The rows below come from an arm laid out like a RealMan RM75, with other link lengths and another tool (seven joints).
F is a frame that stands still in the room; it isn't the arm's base.
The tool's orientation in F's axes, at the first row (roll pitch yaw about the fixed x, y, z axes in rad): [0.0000 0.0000 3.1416]
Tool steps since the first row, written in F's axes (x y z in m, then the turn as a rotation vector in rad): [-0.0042 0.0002 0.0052 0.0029 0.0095 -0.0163]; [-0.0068 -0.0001 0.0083 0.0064 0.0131 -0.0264]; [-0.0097 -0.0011 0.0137 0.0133 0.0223 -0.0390]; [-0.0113 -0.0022 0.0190 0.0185 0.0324 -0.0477]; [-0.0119 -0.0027 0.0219 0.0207 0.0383 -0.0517]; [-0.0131 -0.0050 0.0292 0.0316 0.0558 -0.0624]
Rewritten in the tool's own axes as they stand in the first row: [0.0042 -0.0002 0.0052 -0.0029 -0.0095 -0.0163]; [0.0068 0.0001 0.0083 -0.0064 -0.0131 -0.0264]; [0.0097 0.0011 0.0137 -0.0133 -0.0223 -0.0390]; [0.0113 0.0022 0.0190 -0.0185 -0.0324 -0.0477]; [0.0119 0.0027 0.0219 -0.0207 -0.0383 -0.0517]; [0.0131 0.0050 0.0292 -0.0316 -0.0558 -0.0624]
